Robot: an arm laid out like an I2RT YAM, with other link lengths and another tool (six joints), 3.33 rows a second.
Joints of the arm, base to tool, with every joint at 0 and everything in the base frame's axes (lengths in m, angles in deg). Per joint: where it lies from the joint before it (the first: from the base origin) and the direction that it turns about. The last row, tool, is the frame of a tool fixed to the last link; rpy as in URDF.
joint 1: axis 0 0 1 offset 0.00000 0.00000 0.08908
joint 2: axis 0 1 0 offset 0.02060 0.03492 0.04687
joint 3: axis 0 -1 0 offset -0.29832 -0.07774 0.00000
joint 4: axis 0 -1 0 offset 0.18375 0.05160 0.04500
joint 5: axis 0 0 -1 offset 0.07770 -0.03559 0.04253
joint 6: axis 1 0 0 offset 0.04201 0.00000 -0.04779
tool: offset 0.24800 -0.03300 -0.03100 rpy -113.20 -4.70 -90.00
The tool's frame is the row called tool.
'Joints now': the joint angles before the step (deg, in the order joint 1, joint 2, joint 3, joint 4, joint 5, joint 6). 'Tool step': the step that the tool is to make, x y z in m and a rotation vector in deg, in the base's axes. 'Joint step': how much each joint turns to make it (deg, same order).
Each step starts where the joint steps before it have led.
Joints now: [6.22, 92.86, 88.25, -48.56, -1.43, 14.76]
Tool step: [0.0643, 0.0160, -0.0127, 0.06, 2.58, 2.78]
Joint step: [0.12, 16.04, 19.47, -6.07, -1.82, -1.97]
